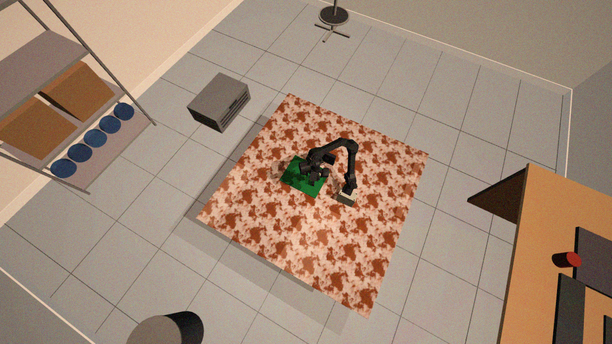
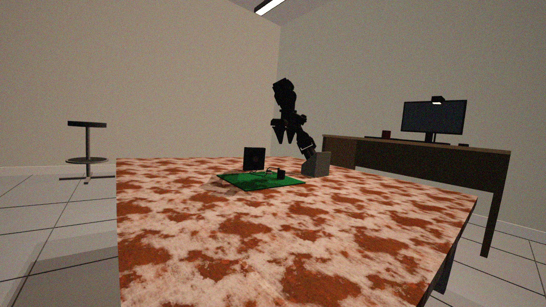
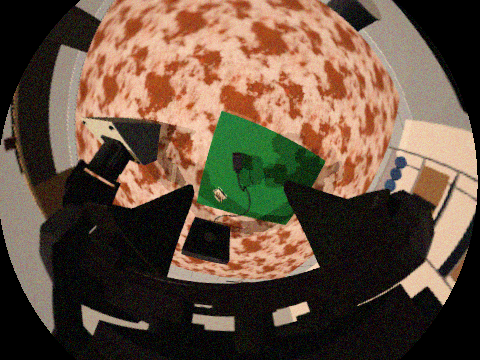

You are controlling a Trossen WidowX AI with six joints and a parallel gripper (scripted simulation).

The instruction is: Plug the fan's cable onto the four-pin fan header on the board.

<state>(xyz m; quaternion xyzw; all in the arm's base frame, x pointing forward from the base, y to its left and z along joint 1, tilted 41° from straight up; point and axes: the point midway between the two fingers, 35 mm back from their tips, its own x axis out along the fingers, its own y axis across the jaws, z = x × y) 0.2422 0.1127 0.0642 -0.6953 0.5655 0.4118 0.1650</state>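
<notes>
My gripper tip is 10 mm to the left of the black plug and 140 mm above it. The rest, counted from my gripper tip: green board (90 mm ahead, 40 mm to the right, 180 mm below); then white four-pin header (110 mm to the right, 160 mm below); then black fan (230 mm to the right, 100 mm below).
</notes>
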